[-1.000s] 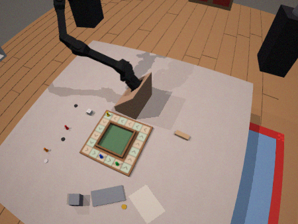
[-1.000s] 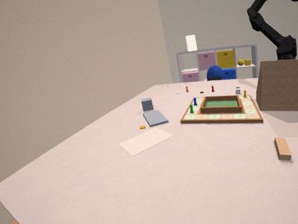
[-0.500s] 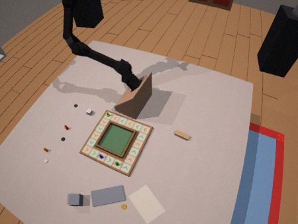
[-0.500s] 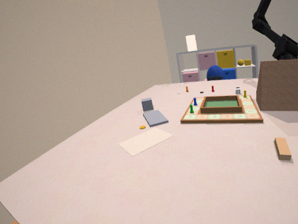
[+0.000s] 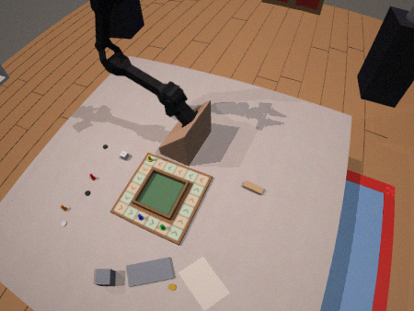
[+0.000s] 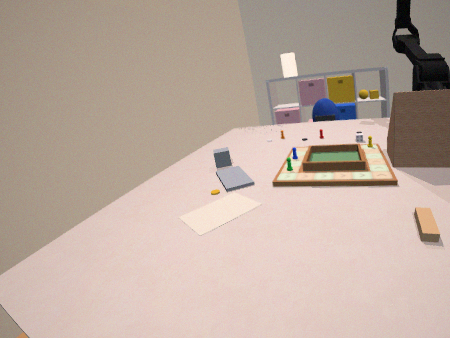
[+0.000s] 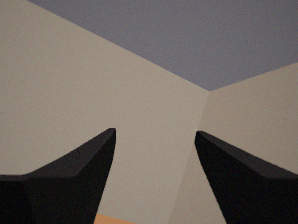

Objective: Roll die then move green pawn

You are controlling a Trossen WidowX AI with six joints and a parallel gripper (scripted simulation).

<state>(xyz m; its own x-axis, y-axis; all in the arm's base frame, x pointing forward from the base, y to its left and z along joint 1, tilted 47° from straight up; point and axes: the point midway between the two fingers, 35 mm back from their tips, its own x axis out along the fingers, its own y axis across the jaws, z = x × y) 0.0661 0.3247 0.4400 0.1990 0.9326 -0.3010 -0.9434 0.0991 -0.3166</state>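
The white die lies 690 mm below my gripper tip, 190 mm to the right of it and 190 mm ahead of it. Also, from my gripper tip: green tray (690 mm below, 300 mm ahead, 30 mm to the left); then yellow pawn (670 mm below, 180 mm ahead, 70 mm to the right); then blue pawn (670 mm below, 410 mm ahead, 10 mm to the right).
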